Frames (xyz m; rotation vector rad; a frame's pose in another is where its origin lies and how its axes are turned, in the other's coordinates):
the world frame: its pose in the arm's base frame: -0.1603 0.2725 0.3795 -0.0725 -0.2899 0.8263
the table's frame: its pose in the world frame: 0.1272 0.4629 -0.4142 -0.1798 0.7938 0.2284
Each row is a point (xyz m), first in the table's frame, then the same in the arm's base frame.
Working: the table's frame: its pose in the arm's base frame: -0.2926 0.6997 -0.0700 -0.5949 0.4020 0.9314

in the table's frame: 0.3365 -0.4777 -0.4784
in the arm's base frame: 0.2569 0.3887 -0.4843
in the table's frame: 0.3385 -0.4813 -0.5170
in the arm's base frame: 0.2584 0.3639 -0.5141
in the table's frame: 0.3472 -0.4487 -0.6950
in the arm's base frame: 0.2235 0.2714 -0.6660
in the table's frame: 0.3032 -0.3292 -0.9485
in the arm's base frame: 0.0821 0.1379 -0.8725
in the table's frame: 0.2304 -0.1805 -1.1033
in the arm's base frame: -0.0926 0.0622 -0.9955
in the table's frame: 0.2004 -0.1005 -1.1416
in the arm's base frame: -0.1785 0.0557 -1.0322
